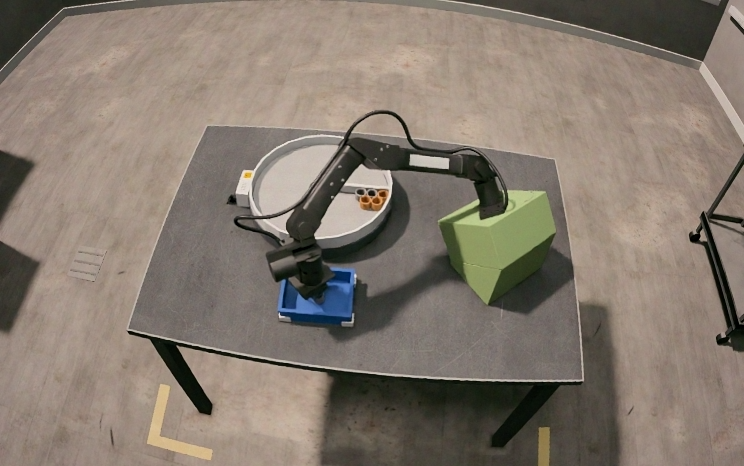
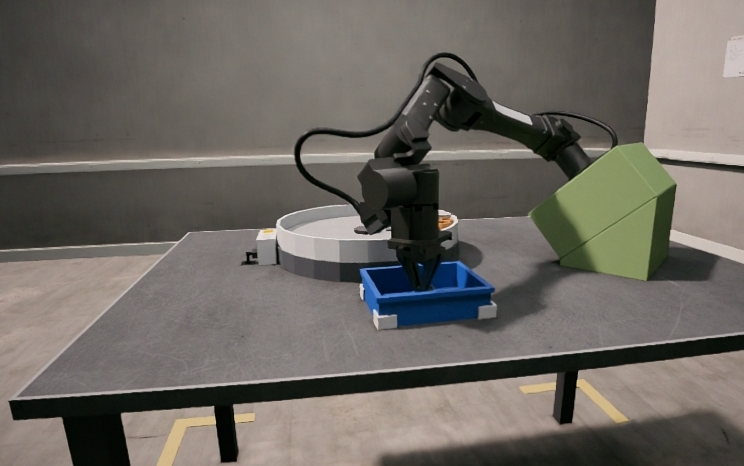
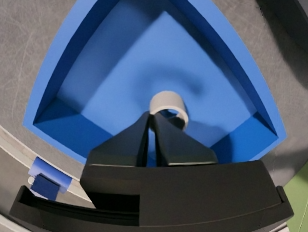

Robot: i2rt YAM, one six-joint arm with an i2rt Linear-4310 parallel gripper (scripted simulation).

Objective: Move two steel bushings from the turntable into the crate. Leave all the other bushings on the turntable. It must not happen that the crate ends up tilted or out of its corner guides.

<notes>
In view: my gripper (image 2: pixel 420 294), a blue crate (image 2: pixel 458 292), a grey steel bushing (image 3: pixel 167 99) and a round turntable (image 2: pixel 350 227).
The blue crate shows as well in image 1 (image 1: pixel 337 295) and in image 3 (image 3: pixel 98 77). My gripper also shows in image 1 (image 1: pixel 314 298) and in image 3 (image 3: pixel 151 117).
</notes>
